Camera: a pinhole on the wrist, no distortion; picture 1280 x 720 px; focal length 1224.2 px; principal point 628.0 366.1 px. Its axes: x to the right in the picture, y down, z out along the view. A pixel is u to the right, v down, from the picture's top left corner.
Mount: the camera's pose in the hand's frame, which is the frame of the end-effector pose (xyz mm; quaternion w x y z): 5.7 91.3 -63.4 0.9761 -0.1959 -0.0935 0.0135
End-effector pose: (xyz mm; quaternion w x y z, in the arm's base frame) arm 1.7 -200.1 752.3 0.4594 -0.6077 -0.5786 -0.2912
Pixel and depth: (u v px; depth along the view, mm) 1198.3 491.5 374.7
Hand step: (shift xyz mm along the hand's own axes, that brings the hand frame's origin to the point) 107.2 280.1 292.2
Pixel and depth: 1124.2 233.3 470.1
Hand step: 104.0 234.8 415.8
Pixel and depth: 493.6 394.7 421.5
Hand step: -118.8 257.6 306.4
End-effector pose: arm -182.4 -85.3 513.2 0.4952 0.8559 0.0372 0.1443
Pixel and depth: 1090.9 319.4 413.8
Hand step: 81.5 243.8 345.2
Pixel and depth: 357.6 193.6 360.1
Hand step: -140.6 176.3 268.2
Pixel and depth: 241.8 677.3 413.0
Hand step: -198.7 336.9 247.2
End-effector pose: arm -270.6 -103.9 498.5 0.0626 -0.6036 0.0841 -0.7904
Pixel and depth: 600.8 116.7 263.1
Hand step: -50.0 141.4 194.5
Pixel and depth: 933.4 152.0 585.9
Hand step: 38.2 228.5 532.6
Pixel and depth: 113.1 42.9 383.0
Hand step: -225.5 133.3 293.9
